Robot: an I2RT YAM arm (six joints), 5 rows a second.
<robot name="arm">
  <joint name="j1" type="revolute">
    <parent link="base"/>
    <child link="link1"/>
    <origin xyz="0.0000 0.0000 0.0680" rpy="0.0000 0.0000 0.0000"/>
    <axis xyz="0 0 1"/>
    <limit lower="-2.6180" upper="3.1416"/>
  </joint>
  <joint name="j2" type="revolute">
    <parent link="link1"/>
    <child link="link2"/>
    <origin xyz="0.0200 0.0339 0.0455" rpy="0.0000 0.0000 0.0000"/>
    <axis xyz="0 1 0"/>
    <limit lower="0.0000" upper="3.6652"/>
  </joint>
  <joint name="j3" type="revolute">
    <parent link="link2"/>
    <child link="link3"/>
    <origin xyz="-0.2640 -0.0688 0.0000" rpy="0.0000 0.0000 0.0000"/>
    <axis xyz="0 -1 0"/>
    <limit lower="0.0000" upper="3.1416"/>
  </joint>
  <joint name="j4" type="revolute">
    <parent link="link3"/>
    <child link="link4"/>
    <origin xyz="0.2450 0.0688 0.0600" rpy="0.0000 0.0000 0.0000"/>
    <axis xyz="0 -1 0"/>
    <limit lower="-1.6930" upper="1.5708"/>
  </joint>
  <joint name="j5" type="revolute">
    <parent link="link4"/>
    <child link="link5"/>
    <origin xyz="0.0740 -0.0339 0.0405" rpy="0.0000 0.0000 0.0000"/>
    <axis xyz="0 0 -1"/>
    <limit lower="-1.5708" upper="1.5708"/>
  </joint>
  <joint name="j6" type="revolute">
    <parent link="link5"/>
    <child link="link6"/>
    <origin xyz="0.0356 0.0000 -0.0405" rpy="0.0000 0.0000 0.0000"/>
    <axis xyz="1 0 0"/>
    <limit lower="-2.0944" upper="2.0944"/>
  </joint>
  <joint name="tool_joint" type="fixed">
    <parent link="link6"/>
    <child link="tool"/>
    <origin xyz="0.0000 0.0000 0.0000" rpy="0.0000 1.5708 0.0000"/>
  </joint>
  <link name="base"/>
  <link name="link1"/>
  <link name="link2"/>
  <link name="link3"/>
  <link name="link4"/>
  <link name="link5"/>
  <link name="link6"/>
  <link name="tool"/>
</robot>
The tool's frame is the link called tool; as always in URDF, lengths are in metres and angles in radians.
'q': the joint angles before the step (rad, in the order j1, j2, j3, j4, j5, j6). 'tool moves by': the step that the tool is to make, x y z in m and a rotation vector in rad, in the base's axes. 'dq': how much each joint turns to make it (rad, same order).
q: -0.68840 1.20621 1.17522 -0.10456 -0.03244 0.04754
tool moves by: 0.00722 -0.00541 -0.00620 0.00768 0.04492 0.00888
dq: 0.00087 0.03505 0.01493 -0.02027 -0.00441 -0.02357
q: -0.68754 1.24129 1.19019 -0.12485 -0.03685 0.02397
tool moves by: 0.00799 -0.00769 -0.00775 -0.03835 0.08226 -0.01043
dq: 0.00023 0.04261 0.01547 -0.01398 0.02644 -0.07820
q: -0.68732 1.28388 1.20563 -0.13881 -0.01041 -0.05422
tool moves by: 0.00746 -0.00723 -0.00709 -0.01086 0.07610 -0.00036
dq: -0.00129 0.04329 0.02508 -0.03392 0.01275 -0.05526
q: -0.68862 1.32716 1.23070 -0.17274 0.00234 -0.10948
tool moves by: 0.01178 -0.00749 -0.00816 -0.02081 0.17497 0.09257
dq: 0.00021 0.07158 0.07518 -0.12884 -0.04593 -0.15032
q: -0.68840 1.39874 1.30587 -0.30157 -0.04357 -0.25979
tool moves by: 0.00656 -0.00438 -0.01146 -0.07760 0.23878 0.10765
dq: 0.00251 0.05802 0.06059 -0.14873 0.00143 -0.23619
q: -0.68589 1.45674 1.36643 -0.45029 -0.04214 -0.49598
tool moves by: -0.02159 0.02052 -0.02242 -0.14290 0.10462 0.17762
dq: 0.00020 -0.11940 -0.18445 0.05691 -0.06042 -0.24379
